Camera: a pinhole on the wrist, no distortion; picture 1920 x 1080 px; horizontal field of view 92.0 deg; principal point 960.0 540.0 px. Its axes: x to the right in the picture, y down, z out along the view. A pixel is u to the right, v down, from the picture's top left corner.
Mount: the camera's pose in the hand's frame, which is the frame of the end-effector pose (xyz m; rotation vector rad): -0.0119 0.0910 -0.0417 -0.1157 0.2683 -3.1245
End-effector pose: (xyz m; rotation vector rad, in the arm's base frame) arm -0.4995 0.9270 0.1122 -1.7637 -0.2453 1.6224
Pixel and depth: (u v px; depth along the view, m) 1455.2 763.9 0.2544
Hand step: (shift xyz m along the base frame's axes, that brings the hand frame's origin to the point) -0.2128 0.0124 0.1205
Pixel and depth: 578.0 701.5 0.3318
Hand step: -0.2102 0.1995 -0.0924
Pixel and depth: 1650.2 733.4 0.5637
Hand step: -0.5195 0.0582 0.4089
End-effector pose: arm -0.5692 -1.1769 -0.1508 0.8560 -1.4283 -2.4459
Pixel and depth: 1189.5 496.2 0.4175
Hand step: -0.1494 0.2963 0.2061
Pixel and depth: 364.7 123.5 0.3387
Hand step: -0.3811 0.0274 0.1794
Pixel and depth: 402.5 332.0 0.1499
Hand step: -0.1443 -0.0126 0.0885
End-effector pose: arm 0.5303 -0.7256 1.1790 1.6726 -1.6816 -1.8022
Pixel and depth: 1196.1 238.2 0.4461
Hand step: -0.3798 0.2638 0.0630
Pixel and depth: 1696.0 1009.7 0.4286
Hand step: -0.0602 0.5194 -0.0618
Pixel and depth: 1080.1 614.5 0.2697
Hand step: -0.1730 0.1419 -0.0239
